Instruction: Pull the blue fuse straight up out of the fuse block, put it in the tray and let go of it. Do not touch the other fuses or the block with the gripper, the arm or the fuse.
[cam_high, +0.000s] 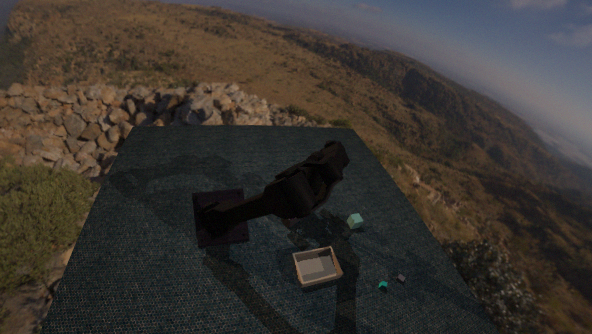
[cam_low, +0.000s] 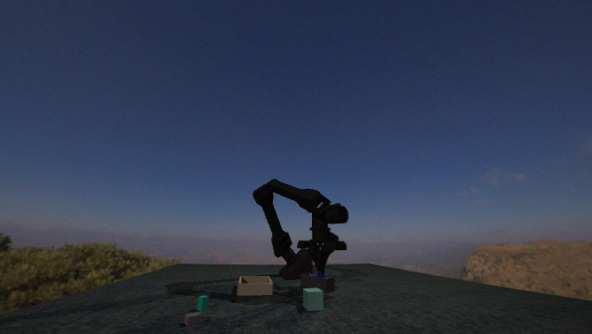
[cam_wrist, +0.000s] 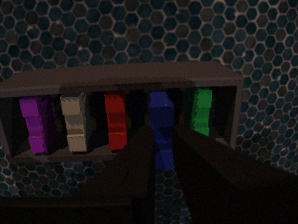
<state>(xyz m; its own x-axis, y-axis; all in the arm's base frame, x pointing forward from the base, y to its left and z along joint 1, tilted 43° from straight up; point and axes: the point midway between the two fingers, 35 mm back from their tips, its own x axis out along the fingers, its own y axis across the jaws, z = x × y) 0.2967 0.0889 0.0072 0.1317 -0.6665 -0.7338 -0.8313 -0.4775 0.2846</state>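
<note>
Now: the red fuse 2 cm behind my gripper tip, 1 cm to the right of it and 3 cm below it. From my gripper tip the other things lie so: green fuse: 2 cm ahead, 1 cm to the left, 3 cm below; blue fuse: 1 cm below; cream fuse: 3 cm behind, 2 cm to the right, 3 cm below.
</note>
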